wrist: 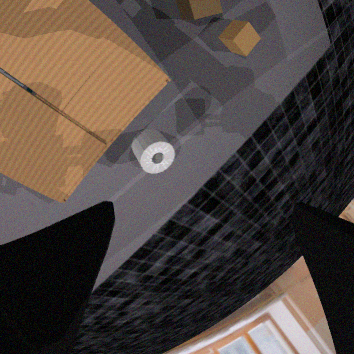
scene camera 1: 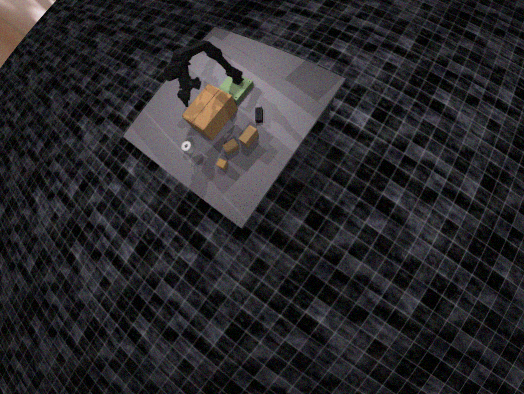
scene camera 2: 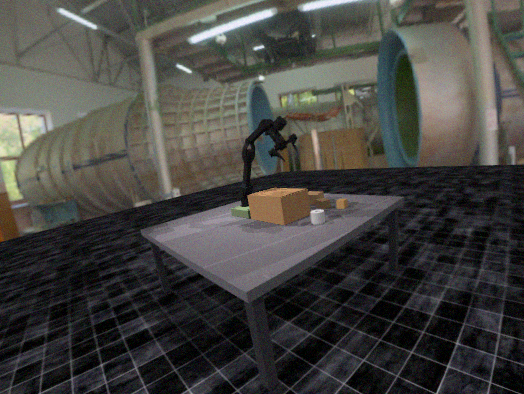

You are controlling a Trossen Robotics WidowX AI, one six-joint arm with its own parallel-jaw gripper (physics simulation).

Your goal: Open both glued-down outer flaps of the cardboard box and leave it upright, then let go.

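Places are measured from the arm's base along level axes (x ahead, y left, z up), in metres.
Pixels of known places: gripper, fingertip midpoint: (wrist: 206, 212) (scene camera 1: 188, 103) (scene camera 2: 291, 156); arm's base, origin of the base link: (scene camera 1: 238, 80) (scene camera 2: 246, 205).
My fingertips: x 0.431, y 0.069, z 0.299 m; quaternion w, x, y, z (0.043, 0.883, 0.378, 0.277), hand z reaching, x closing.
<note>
For each thing: its middle in the pictures, then the offset to it from my fingertips. "pt": a spot on its surface instead.
- cardboard box, body centre: (wrist: 23, 66) (scene camera 2: 278, 204) (scene camera 1: 210, 111) dy -0.056, dx -0.105, dz -0.272 m
- flap, surface spot: (wrist: 95, 90) pt dy -0.014, dx -0.017, dz -0.194 m
- white roll, body centre: (wrist: 152, 149) (scene camera 2: 317, 216) (scene camera 1: 188, 147) dy -0.051, dx +0.188, dz -0.320 m
- black object, body centre: (scene camera 1: 259, 115) dy +0.229, dx -0.286, dz -0.334 m
The cardboard box (scene camera 1: 220, 120) (scene camera 2: 280, 207) (wrist: 125, 82) stands upright on the table. Its two outer flaps lie flat and closed, meeting at a narrow dark seam. In the wrist view one flap (wrist: 95, 90) is on the upper right side of the seam, the other flap (wrist: 35, 140) on the lower left. Shadows fall across the top. My gripper (scene camera 1: 194, 95) (scene camera 2: 290, 161) (wrist: 206, 212) is open and empty. It hangs in the air above and beside the box, apart from it. The box's inside is hidden.
A white roll (scene camera 1: 183, 148) (scene camera 2: 317, 218) (wrist: 168, 150) stands close to the box. Small brown blocks (scene camera 1: 248, 136) (scene camera 2: 341, 203) (wrist: 245, 40) and a black object (scene camera 1: 259, 115) lie past the box. The arm's green base (scene camera 1: 244, 91) (scene camera 2: 240, 212) adjoins another side. The table edge (scene camera 2: 200, 272) lies beyond the roll.
</note>
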